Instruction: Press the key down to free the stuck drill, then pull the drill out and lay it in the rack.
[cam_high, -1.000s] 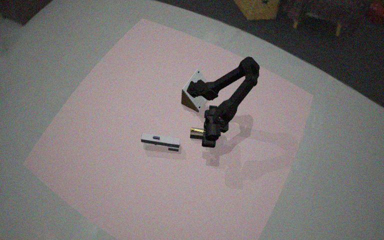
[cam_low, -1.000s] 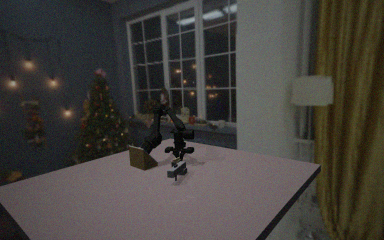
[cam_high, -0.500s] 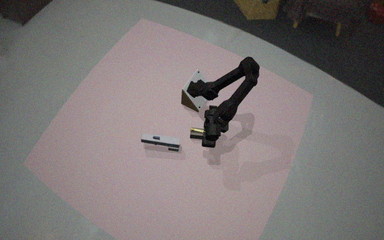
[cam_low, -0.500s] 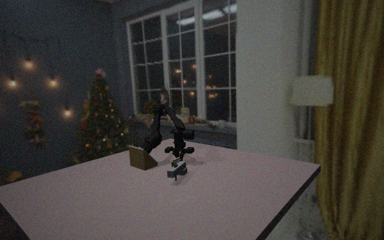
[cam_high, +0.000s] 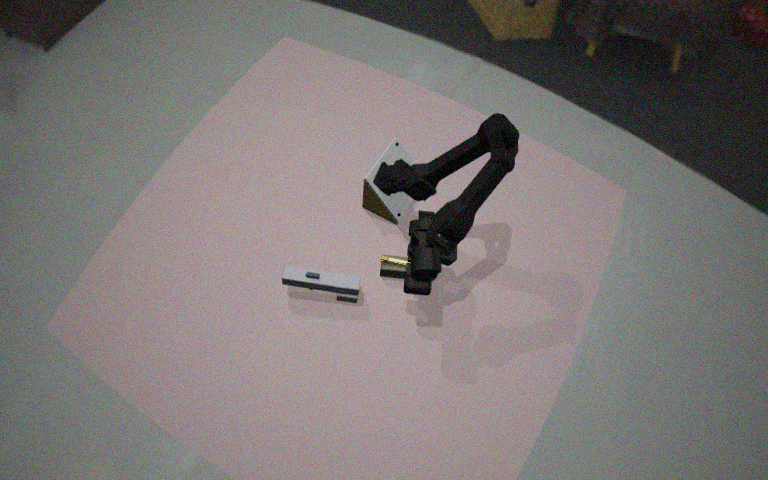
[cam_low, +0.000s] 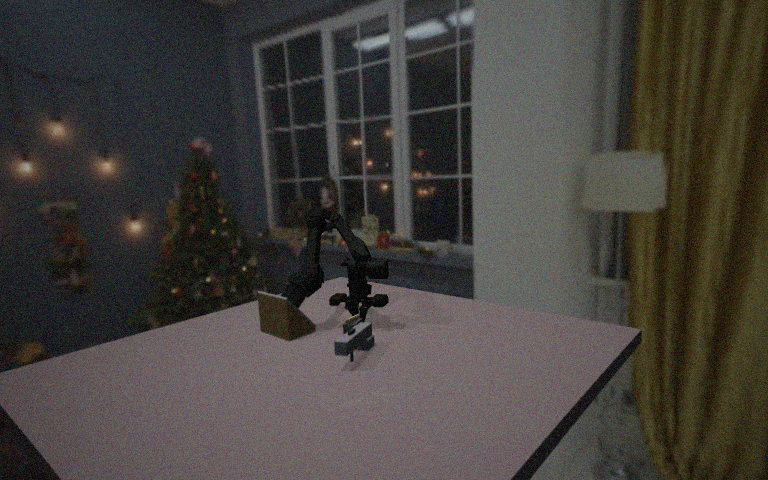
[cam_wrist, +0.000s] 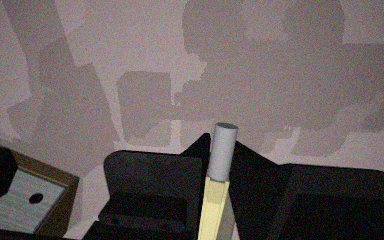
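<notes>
The drill lies 10 mm ahead of my gripper tip, 40 mm to the right of it and 40 mm above it. From my gripper tip the other things lie so: key: 140 mm ahead, 210 mm to the right, 40 mm above; grey holder block: 130 mm ahead, 190 mm to the right, 40 mm above.
</notes>
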